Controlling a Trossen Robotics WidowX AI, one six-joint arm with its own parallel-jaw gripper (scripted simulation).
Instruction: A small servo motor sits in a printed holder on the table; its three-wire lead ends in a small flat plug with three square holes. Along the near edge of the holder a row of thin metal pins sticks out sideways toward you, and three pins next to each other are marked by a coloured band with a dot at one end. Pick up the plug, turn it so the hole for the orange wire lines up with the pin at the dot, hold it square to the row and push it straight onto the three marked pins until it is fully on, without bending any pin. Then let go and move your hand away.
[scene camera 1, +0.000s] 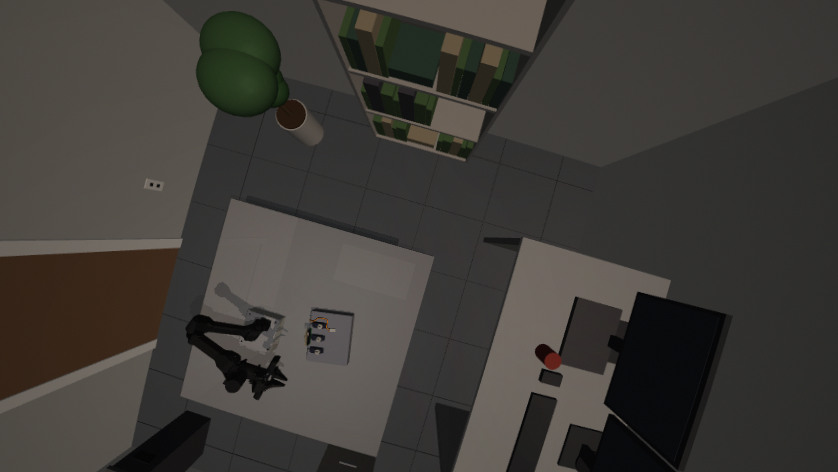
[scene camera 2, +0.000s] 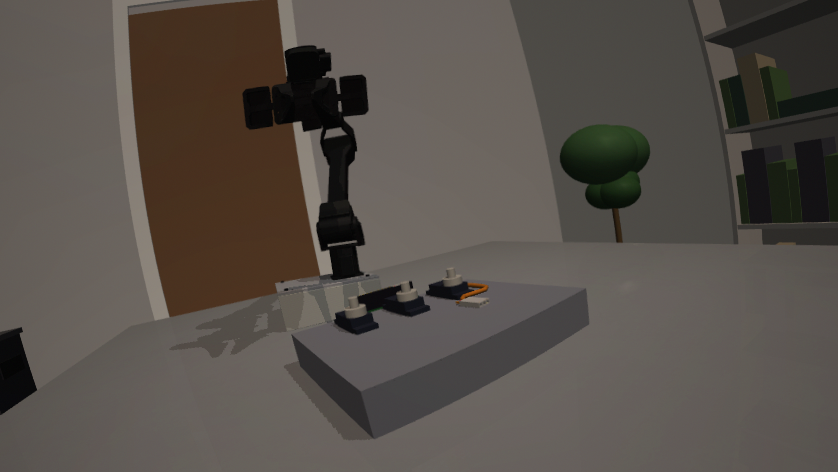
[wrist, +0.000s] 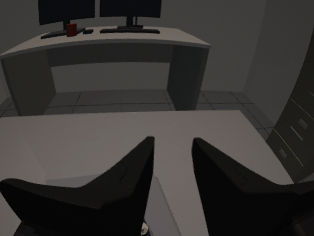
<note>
In view: my gripper (scene camera 2: 302, 97) and a grey holder (scene camera 2: 384, 379).
My gripper also shows in scene camera 1 (scene camera 1: 286, 382) and in the wrist view (wrist: 173, 143). The grey holder also shows in the wrist view (wrist: 156, 208).
</note>
